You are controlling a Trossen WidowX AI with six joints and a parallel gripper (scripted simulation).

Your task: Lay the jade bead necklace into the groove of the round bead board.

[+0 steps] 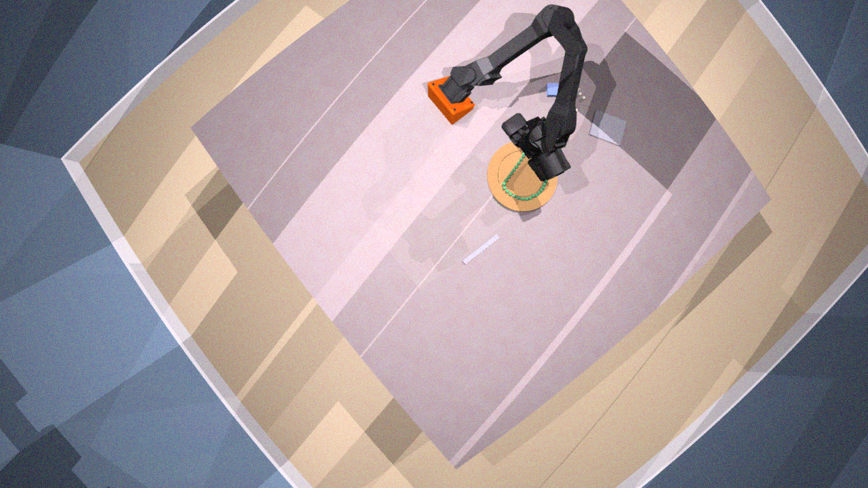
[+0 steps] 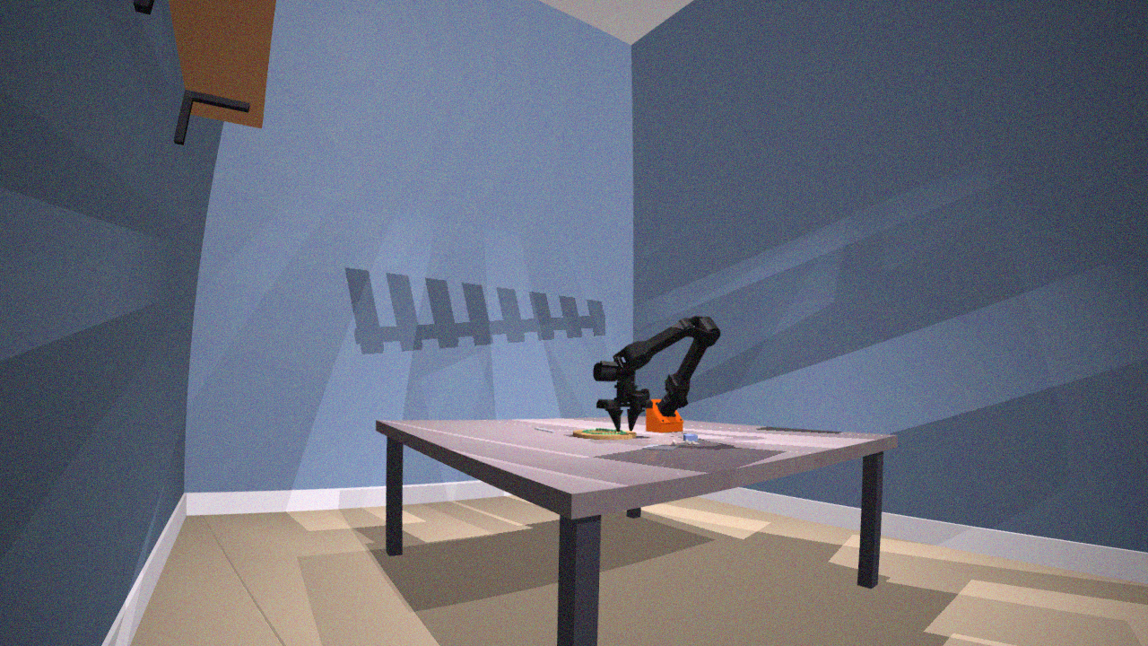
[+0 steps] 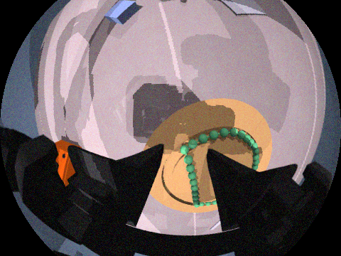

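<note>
My gripper tip is now 5 cm short of the round tan bead board, 4 cm to the left of it and 1 cm above it. From my gripper tip the other things lie so: white strip (15 cm ahead, 25 cm to the right, 1 cm below); pale square sheet (7 cm ahead, 26 cm to the left, 2 cm below); blue cube (11 cm behind, 18 cm to the left, 1 cm below).
</note>
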